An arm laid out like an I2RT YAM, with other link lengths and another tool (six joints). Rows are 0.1 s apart.
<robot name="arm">
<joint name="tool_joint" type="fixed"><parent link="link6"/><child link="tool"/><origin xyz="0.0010 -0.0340 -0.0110" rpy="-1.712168 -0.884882 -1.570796"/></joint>
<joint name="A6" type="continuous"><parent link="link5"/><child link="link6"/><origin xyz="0.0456 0.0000 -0.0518"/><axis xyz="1 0 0"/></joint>
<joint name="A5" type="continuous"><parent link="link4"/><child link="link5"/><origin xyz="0.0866 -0.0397 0.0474"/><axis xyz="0 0 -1"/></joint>
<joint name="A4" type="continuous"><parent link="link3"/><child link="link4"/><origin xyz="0.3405 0.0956 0.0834"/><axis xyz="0 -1 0"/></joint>
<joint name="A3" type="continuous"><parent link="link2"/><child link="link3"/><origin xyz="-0.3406 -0.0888 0.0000"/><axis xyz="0 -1 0"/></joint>
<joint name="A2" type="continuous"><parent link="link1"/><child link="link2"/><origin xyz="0.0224 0.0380 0.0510"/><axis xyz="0 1 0"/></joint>
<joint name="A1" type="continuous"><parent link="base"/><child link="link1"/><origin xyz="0.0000 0.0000 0.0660"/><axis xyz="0 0 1"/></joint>
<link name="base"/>
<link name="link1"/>
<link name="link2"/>
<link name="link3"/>
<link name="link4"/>
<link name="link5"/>
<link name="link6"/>
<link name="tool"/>
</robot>
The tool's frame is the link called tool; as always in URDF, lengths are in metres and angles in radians. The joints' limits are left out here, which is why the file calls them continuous.
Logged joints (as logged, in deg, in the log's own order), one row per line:
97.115, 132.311, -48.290, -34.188, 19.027, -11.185
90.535, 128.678, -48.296, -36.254, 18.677, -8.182
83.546, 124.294, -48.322, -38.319, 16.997, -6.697
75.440, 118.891, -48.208, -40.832, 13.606, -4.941
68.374, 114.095, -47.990, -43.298, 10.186, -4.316
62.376, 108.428, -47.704, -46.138, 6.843, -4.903
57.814, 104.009, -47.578, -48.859, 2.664, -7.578
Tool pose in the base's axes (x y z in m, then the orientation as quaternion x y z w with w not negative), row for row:
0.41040, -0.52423, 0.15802, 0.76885, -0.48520, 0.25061, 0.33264
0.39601, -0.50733, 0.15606, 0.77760, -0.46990, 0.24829, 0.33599
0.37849, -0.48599, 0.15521, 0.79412, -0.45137, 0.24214, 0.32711
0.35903, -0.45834, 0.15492, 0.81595, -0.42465, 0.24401, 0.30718
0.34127, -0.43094, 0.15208, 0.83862, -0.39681, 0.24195, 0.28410
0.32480, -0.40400, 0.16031, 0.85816, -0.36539, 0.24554, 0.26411
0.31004, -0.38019, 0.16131, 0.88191, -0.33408, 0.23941, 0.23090
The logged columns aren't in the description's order. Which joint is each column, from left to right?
Columns, left to right: A3, A2, A1, A6, A5, A4.
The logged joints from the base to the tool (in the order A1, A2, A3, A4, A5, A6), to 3 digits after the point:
-48.290, 132.311, 97.115, -11.185, 19.027, -34.188
-48.296, 128.678, 90.535, -8.182, 18.677, -36.254
-48.322, 124.294, 83.546, -6.697, 16.997, -38.319
-48.208, 118.891, 75.440, -4.941, 13.606, -40.832
-47.990, 114.095, 68.374, -4.316, 10.186, -43.298
-47.704, 108.428, 62.376, -4.903, 6.843, -46.138
-47.578, 104.009, 57.814, -7.578, 2.664, -48.859

